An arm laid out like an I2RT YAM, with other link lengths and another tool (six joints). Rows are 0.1 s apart.
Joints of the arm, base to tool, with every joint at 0 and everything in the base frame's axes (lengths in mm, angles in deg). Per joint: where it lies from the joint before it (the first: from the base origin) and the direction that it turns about. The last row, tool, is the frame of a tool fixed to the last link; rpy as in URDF.
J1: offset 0.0 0.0 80.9 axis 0 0 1
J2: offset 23.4 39.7 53.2 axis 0 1 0
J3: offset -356.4 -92.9 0.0 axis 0 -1 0
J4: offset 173.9 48.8 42.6 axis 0 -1 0
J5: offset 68.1 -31.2 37.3 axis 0 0 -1
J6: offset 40.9 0.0 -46.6 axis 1 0 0
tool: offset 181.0 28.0 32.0 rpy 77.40 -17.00 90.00
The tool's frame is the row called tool.
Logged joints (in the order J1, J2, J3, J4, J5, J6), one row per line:
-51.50 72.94 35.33 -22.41 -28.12 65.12
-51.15 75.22 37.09 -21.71 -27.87 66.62
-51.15 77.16 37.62 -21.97 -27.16 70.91
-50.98 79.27 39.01 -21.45 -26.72 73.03
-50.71 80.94 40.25 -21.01 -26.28 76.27
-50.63 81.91 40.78 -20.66 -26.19 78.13
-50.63 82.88 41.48 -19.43 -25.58 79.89
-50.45 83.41 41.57 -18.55 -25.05 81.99
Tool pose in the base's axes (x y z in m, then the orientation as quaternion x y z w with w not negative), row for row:
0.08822 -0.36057 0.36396 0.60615 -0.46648 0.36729 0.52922
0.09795 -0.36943 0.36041 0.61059 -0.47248 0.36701 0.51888
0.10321 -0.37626 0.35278 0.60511 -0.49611 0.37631 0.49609
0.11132 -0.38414 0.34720 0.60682 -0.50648 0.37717 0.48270
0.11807 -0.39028 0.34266 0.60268 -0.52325 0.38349 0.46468
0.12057 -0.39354 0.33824 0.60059 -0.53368 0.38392 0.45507
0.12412 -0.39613 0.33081 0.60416 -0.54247 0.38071 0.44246
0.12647 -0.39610 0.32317 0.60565 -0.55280 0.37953 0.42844
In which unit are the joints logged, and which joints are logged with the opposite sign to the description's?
The joints are logged in degrees. Opposite sign: J4, J5.
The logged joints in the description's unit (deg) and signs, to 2 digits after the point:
-51.50 72.94 35.33 22.41 28.12 65.12
-51.15 75.22 37.09 21.71 27.87 66.62
-51.15 77.16 37.62 21.97 27.16 70.91
-50.98 79.27 39.01 21.45 26.72 73.03
-50.71 80.94 40.25 21.01 26.28 76.27
-50.63 81.91 40.78 20.66 26.19 78.13
-50.63 82.88 41.48 19.43 25.58 79.89
-50.45 83.41 41.57 18.55 25.05 81.99

